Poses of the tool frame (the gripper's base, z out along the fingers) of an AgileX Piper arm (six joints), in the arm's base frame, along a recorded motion.
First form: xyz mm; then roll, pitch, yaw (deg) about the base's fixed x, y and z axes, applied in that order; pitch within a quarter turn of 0, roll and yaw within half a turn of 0.
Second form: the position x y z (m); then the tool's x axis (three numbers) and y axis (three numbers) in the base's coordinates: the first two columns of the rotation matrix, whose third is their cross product. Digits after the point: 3 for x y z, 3 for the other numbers.
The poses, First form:
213 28 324 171.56 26.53 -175.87
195 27 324 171.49 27.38 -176.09
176 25 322 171.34 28.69 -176.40
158 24 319 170.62 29.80 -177.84
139 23 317 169.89 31.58 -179.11
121 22 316 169.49 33.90 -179.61
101 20 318 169.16 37.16 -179.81
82 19 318 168.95 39.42 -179.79
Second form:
0.213 0.028 0.324 -0.892 -0.064 -0.447 -0.137 0.982 0.131
0.195 0.027 0.324 -0.886 -0.061 -0.460 -0.135 0.982 0.131
0.176 0.025 0.322 -0.875 -0.055 -0.480 -0.134 0.982 0.132
0.158 0.024 0.319 -0.867 -0.033 -0.497 -0.118 0.983 0.141
0.139 0.023 0.317 -0.852 -0.013 -0.524 -0.107 0.983 0.150
0.121 0.022 0.316 -0.830 -0.006 -0.558 -0.108 0.983 0.151
0.101 0.020 0.318 -0.797 -0.003 -0.604 -0.117 0.982 0.150
0.082 0.019 0.318 -0.773 -0.003 -0.635 -0.125 0.981 0.148

